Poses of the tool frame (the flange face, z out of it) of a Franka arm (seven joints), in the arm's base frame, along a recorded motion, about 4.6 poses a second.
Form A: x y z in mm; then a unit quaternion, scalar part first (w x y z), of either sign.
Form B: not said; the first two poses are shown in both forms.
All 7 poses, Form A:
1: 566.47, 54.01, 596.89, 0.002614, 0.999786, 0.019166, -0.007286
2: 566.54, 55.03, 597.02, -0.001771, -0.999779, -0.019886, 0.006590
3: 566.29, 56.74, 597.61, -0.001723, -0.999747, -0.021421, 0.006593
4: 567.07, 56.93, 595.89, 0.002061, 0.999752, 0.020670, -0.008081
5: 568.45, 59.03, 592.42, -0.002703, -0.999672, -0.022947, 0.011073
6: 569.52, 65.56, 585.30, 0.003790, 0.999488, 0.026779, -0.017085
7: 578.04, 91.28, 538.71, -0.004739, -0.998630, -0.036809, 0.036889
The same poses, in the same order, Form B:
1: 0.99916, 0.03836, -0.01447; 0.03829, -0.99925, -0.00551; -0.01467, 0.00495, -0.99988; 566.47, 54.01, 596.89
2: 0.99912, 0.03979, -0.01311; 0.03974, -0.99920, -0.00380; -0.01325, 0.00328, -0.99991; 566.54, 55.03, 597.02
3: 0.99900, 0.04285, -0.01311; 0.04281, -0.99908, -0.00373; -0.01326, 0.00316, -0.99991; 566.29, 56.74, 597.61
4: 0.99901, 0.04136, -0.01607; 0.04130, -0.99914, -0.00446; -0.01624, 0.00379, -0.99986; 567.07, 56.93, 595.89
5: 0.99870, 0.04594, -0.02201; 0.04582, -0.99893, -0.00591; -0.02226, 0.00490, -0.99974; 568.45, 59.03, 592.42
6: 0.99798, 0.05366, -0.03395; 0.05340, -0.99854, -0.00849; -0.03436, 0.00666, -0.99939; 569.52, 65.56, 585.30
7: 0.99457, 0.07387, -0.07333; 0.07317, -0.99725, -0.01218; -0.07403, 0.00675, -0.99723; 578.04, 91.28, 538.71
